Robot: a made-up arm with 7 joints.
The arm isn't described. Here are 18 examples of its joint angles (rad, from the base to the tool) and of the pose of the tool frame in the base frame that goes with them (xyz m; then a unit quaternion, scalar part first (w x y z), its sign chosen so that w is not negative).
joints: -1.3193 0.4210 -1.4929 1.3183 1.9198 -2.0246 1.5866
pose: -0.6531 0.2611 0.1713 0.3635 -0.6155 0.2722 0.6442
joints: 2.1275 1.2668 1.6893 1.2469 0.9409 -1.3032 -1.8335
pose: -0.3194 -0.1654 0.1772 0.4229 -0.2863 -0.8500 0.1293
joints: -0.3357 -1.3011 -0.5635 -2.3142 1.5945 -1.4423 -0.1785
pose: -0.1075 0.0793 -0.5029 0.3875 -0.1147 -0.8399 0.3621
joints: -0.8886 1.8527 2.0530 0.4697 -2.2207 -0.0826 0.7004
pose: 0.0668 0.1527 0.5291 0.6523 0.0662 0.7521 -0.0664
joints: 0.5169 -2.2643 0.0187 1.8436 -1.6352 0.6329 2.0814
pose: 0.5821 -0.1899 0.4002 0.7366 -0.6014 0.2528 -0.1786
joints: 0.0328 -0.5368 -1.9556 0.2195 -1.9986 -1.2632 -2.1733
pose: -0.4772 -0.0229 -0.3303 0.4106 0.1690 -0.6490 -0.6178
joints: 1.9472 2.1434 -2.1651 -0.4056 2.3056 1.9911 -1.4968
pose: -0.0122 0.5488 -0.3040 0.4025 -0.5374 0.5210 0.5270
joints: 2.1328 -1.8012 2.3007 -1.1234 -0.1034 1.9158 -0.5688
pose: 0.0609 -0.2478 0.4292 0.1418 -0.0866 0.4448 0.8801
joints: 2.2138 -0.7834 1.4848 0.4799 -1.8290 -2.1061 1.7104
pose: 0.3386 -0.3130 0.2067 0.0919 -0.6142 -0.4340 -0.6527
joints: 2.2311 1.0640 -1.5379 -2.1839 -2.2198 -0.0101 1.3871
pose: -0.3491 0.4460 0.0015 0.0754 -0.7654 0.1933 0.6092
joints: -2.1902 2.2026 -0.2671 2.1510 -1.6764 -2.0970 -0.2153
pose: 0.1481 0.2788 -0.0937 0.7267 0.0383 0.5617 0.3937
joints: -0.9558 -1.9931 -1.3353 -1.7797 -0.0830 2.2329 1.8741
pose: 0.1389 0.5232 0.1314 0.9013 -0.0755 -0.2160 -0.3679
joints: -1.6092 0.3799 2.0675 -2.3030 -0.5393 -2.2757 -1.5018
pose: -0.0407 -0.0119 0.7187 0.7662 0.3997 -0.4895 -0.1168
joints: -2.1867 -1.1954 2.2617 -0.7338 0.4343 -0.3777 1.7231
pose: 0.0736 -0.0462 0.5344 0.7724 0.5039 -0.3753 -0.0933
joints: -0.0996 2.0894 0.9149 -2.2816 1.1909 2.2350 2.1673
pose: 0.2335 0.1348 0.2971 0.7474 0.0080 0.2122 0.6296
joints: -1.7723 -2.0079 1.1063 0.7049 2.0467 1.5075 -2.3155
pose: 0.0115 -0.2257 0.0207 0.2614 0.6914 0.0675 -0.6701
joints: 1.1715 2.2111 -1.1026 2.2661 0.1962 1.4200 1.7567
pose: 0.4816 0.4975 0.2074 0.2731 -0.7877 0.5466 0.0781
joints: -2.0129 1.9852 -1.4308 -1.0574 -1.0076 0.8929 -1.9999
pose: 0.4105 0.0679 0.2932 0.6492 0.3797 0.4030 0.5215
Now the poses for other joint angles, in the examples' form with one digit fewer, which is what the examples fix.
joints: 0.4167 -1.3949 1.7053 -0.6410 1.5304 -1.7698 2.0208
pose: 0.074 0.034 -0.244 0.118 -0.558 -0.737 0.363
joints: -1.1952 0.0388 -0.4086 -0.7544 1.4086 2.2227 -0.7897
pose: -0.442 0.583 -0.064 0.021 0.173 -0.831 -0.528
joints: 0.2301 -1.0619 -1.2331 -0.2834 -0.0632 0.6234 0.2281
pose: -0.134 0.103 -0.399 0.434 0.268 -0.675 -0.533
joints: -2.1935 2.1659 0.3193 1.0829 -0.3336 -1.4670 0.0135
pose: -0.242 0.067 0.155 0.394 -0.255 0.252 0.846
